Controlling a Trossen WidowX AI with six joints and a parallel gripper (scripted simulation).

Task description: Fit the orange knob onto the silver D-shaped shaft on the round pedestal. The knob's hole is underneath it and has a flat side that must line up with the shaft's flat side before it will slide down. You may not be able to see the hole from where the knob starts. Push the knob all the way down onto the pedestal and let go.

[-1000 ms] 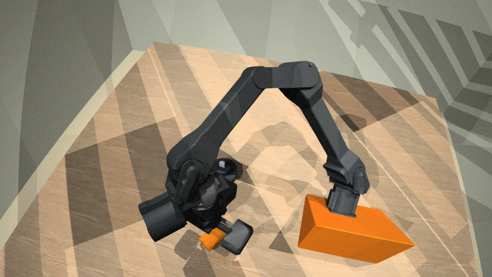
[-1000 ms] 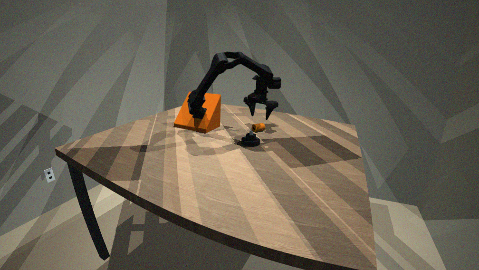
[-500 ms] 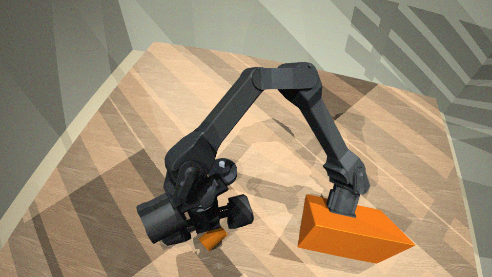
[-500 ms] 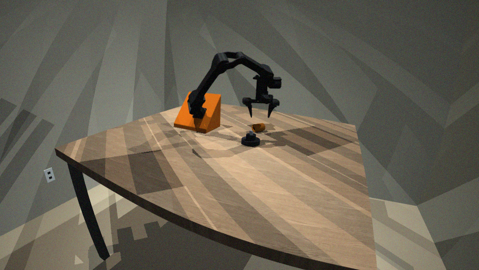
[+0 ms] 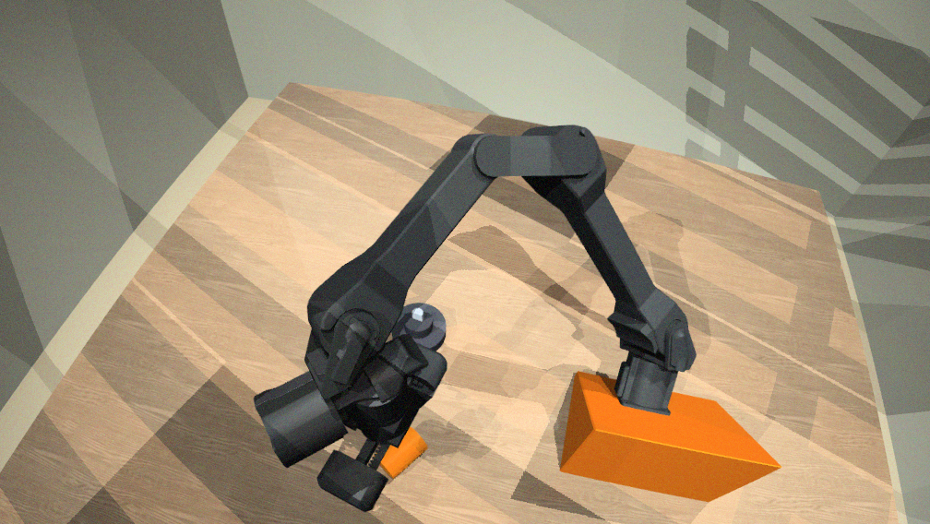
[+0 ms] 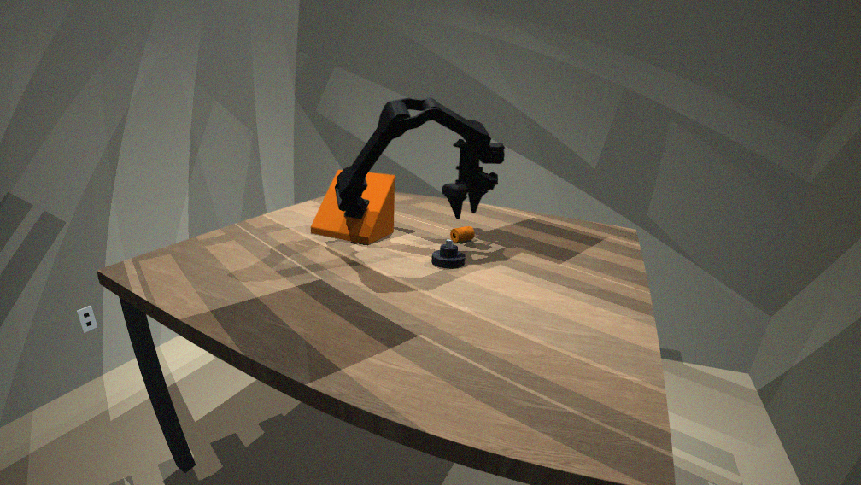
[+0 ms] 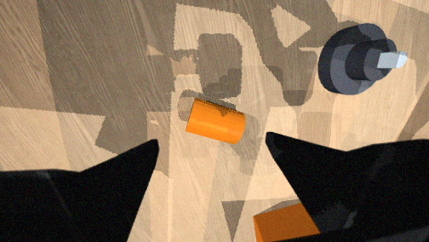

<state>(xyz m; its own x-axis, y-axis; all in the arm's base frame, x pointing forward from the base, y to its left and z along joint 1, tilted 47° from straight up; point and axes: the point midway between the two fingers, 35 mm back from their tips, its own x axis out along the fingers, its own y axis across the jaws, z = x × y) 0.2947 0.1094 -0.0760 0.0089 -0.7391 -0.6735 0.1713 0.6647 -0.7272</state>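
My gripper tip is 1 cm to the right of the orange knob and 6 cm above it. Also, from my gripper tip: round pedestal 3 cm ahead, 20 cm to the right, 4 cm below.
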